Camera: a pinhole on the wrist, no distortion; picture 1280 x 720 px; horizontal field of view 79.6 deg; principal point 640.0 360.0 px. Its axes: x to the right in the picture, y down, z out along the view. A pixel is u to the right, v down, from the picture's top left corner.
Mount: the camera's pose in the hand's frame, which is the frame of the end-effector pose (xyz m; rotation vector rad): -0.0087 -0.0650 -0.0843 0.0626 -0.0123 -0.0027
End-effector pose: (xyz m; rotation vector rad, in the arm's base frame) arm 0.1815 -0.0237 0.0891 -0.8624 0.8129 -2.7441
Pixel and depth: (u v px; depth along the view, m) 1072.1 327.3 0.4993
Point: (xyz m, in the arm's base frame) 0.2010 -0.1911 0.5681
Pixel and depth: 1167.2 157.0 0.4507
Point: 0.1480 -0.0953 0.5960
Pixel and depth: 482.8 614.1 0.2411
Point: 0.3228 -0.0782 0.1702
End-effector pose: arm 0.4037 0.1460 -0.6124 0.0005 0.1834 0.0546
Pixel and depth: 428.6 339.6 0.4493
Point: 0.3399 0.0357 -0.2321
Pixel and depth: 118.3 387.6 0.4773
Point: 0.1463 0.0527 -0.1685
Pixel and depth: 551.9 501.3 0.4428
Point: 0.4067 0.1329 -0.2447
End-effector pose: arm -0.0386 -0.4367 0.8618 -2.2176 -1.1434 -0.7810
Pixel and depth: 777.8 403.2 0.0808
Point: -0.0923 -0.4030 0.8794
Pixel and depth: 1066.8 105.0 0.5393
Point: -0.0249 0.1574 0.7978
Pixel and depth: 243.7 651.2 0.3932
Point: -0.0119 -0.3729 0.4814
